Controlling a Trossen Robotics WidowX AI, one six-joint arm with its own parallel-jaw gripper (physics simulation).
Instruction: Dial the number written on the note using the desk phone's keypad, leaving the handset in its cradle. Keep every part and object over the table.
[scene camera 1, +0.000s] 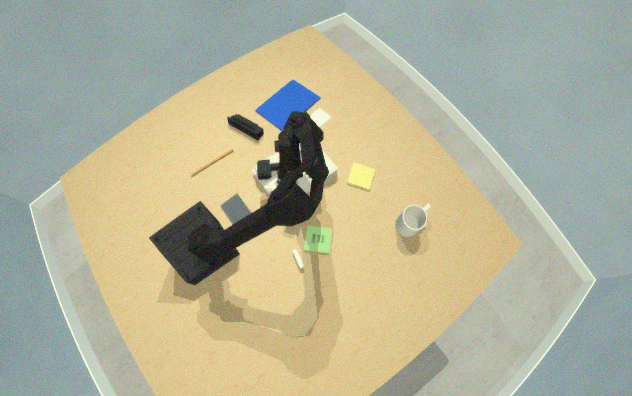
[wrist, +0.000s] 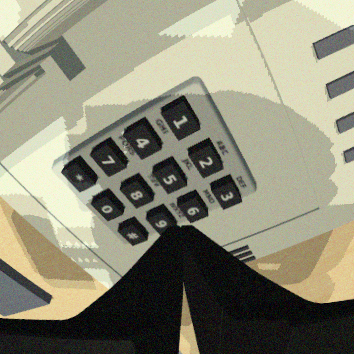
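My gripper (scene camera 1: 289, 185) is visible, and I see the gripper (wrist: 180, 236) from the wrist too. There is a blue folder (scene camera 1: 293, 96), though in the wrist view it is out of frame. A white mug (scene camera 1: 413, 218) is here as well, and that mug, too, is out of frame in the wrist view. I can also see a white desk phone (wrist: 274, 78), along with a grey keypad (wrist: 212, 125).
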